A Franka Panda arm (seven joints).
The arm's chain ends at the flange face. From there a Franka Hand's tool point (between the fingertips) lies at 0.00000 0.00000 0.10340 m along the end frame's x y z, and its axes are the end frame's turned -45 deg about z.
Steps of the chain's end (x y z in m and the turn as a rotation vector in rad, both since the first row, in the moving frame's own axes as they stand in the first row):
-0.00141 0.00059 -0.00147 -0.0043 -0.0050 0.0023
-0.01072 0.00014 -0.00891 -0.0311 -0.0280 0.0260
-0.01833 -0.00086 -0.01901 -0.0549 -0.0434 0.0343
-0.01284 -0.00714 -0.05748 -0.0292 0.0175 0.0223
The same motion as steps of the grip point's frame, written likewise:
-0.00209 -0.00063 -0.00147 0.0005 -0.0066 0.0023
-0.01200 -0.00731 -0.00900 -0.0022 -0.0418 0.0260
-0.01955 -0.01285 -0.01926 -0.0081 -0.0695 0.0343
-0.00492 -0.01072 -0.05754 -0.0330 -0.0083 0.0223

